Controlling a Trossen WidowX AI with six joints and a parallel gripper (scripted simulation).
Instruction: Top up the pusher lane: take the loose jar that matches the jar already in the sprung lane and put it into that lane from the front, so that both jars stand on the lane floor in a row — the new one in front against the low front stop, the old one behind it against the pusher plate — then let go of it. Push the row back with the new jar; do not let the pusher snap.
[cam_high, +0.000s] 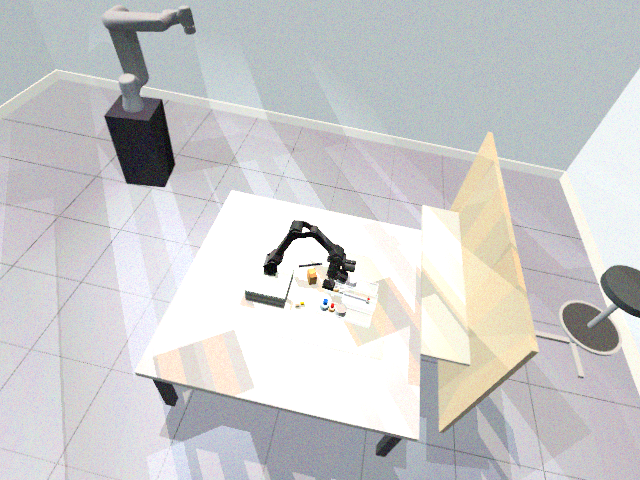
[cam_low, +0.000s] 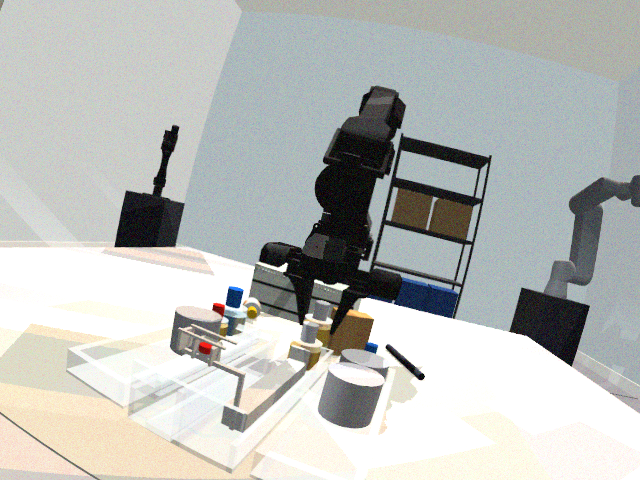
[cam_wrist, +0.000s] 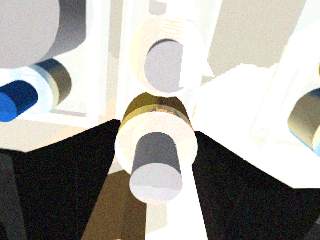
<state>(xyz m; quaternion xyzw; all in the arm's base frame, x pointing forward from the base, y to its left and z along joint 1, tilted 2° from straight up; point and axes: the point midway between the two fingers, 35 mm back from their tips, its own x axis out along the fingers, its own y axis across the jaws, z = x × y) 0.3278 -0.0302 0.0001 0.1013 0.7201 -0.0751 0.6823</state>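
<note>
My gripper tip is 10 cm past the tan box, 5 cm to the right of it and 2 cm above it. From my gripper tip the other things lie so: black rod: 10 cm behind, 16 cm to the left, 5 cm below.
</note>
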